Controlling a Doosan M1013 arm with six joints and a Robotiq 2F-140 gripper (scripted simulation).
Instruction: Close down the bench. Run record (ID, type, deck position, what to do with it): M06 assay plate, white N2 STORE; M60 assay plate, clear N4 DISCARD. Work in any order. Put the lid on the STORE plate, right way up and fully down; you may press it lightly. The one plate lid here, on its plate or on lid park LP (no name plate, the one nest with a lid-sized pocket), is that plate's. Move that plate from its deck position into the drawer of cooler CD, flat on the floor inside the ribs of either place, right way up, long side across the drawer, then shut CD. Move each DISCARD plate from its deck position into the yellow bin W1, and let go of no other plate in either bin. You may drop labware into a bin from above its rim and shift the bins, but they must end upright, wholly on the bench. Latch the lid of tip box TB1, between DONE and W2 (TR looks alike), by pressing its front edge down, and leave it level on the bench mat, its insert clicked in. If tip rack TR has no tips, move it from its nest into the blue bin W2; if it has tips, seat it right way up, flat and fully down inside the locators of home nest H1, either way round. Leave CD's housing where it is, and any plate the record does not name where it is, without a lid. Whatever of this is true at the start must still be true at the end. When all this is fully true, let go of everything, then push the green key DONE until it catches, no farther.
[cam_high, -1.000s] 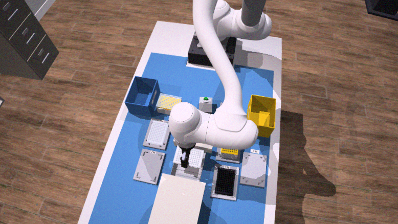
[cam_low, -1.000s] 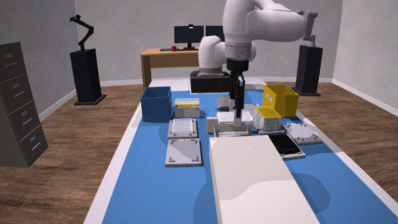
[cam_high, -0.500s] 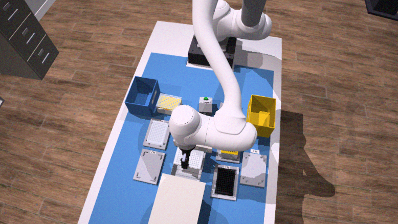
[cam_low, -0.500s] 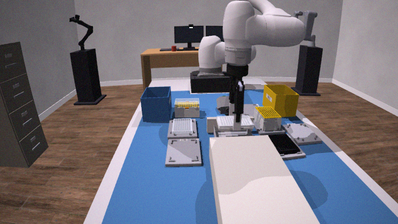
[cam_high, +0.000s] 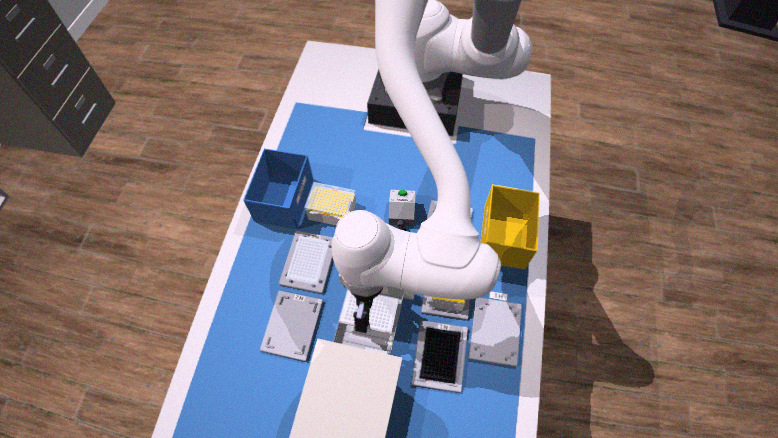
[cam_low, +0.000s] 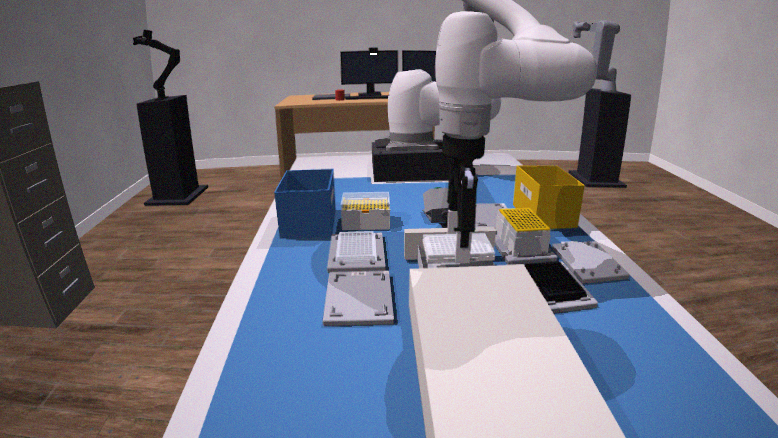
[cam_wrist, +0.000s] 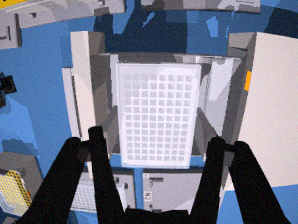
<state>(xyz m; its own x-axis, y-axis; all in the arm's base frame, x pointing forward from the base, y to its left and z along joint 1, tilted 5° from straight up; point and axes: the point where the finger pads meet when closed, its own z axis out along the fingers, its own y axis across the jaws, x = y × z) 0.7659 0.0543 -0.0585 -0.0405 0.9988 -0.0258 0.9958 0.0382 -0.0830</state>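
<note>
Now: the cooler CD's drawer 6 cm below my hand and 4 cm ahead of it. From my hand the other things lie so: white plate M06: 2 cm below; then cooler CD: 17 cm ahead, 6 cm below, 1 cm to the left; then clear plate lid: 1 cm below.
</note>
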